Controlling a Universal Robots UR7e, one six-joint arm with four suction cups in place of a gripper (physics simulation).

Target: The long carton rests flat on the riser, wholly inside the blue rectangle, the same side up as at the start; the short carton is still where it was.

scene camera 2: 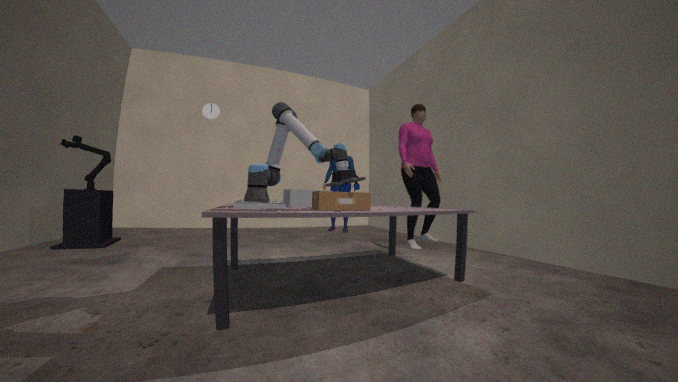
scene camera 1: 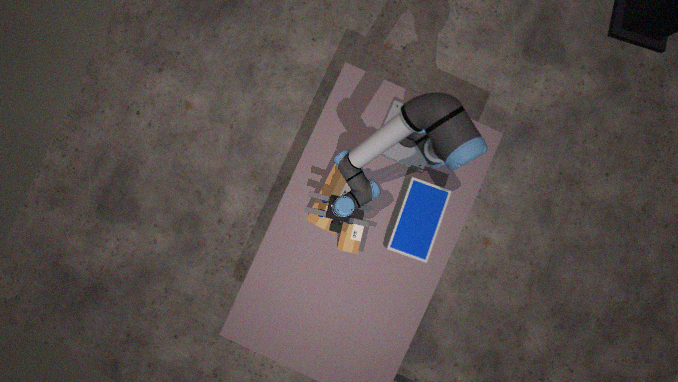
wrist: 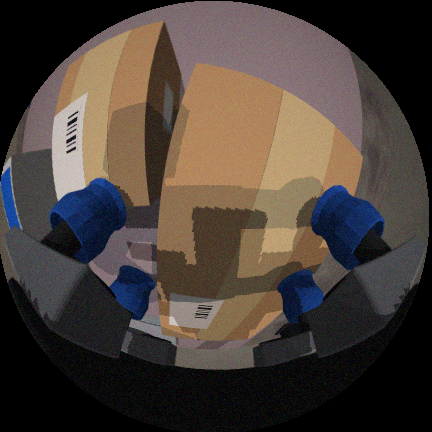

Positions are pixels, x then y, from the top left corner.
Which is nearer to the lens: the riser with blue rectangle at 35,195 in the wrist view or the short carton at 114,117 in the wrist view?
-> The short carton.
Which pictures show the long carton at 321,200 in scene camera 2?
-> Scene camera 2, scene camera 1 and the wrist view: all of them.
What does the suction head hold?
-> Nothing.
